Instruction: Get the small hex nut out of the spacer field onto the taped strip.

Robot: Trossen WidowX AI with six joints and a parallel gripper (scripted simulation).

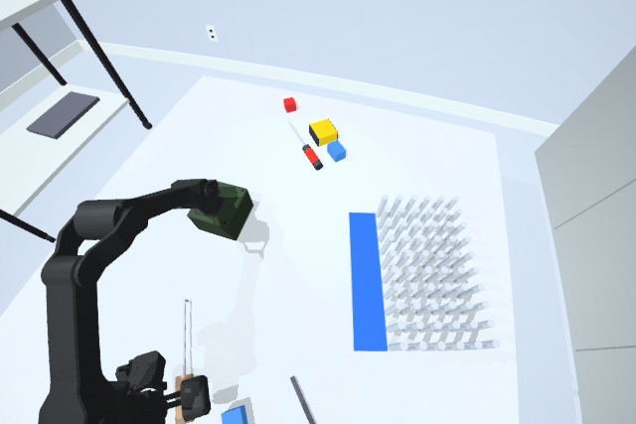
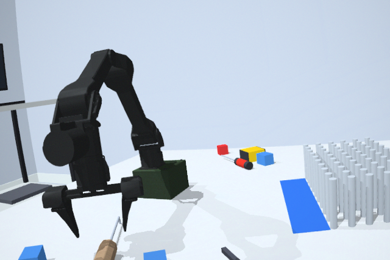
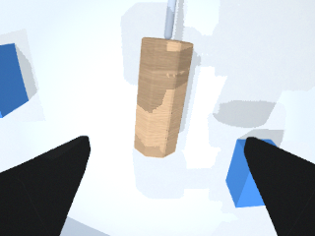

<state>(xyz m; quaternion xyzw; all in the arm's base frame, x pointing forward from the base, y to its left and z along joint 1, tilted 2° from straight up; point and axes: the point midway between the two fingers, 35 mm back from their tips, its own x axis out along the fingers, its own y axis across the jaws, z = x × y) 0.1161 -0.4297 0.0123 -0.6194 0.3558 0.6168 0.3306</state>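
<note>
Right now my gripper tip is 5 cm past the wooden-handled tool, 10 cm to the right of it and 6 cm above it. The rest, counted from my gripper tip: hex nut 49 cm ahead, 44 cm to the left, 7 cm below; then blue taped strip 33 cm ahead, 37 cm to the left, 7 cm below; then yellow block 11 cm ahead, 84 cm to the left, 5 cm below.
</note>
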